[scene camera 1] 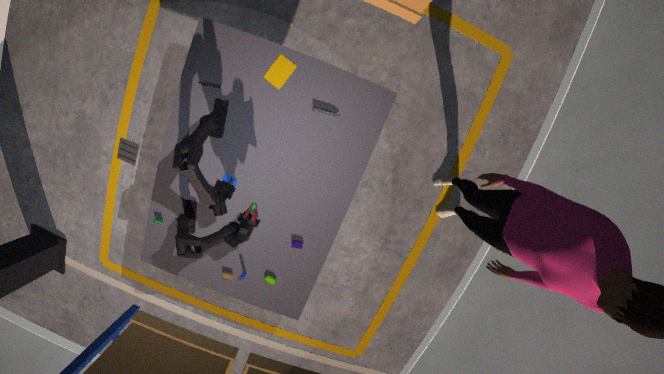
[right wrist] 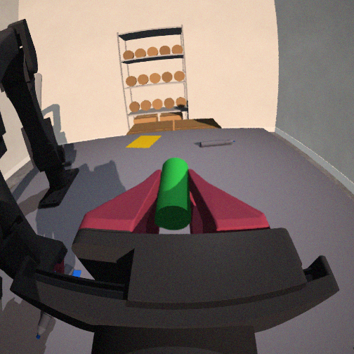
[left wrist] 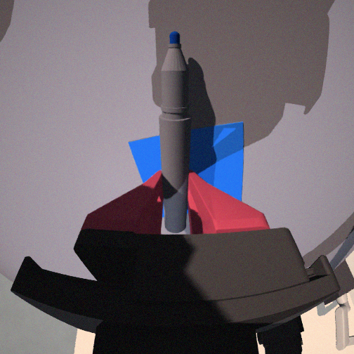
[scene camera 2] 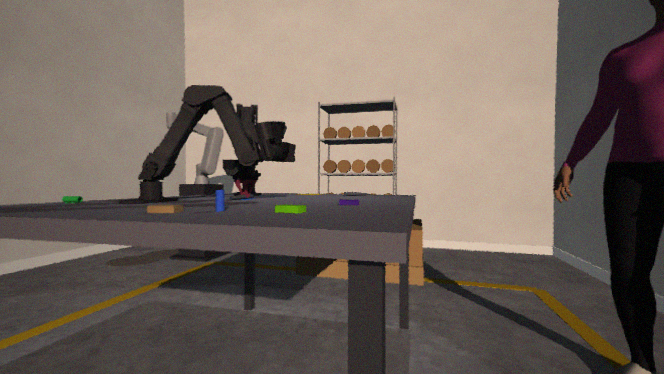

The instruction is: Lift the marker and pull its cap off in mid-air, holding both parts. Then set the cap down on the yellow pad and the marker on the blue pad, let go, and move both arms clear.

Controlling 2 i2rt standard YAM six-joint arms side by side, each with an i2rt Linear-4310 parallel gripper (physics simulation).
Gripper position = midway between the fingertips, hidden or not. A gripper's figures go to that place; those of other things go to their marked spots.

My left gripper (left wrist: pixel 174 177): 13 cm from the lens. A grey marker (left wrist: pixel 174 123): 10 cm from the lens. A blue pad (left wrist: pixel 216 152) is 13 cm from the lens. The marked spots on the blue pad and the grey marker are 4 cm apart.
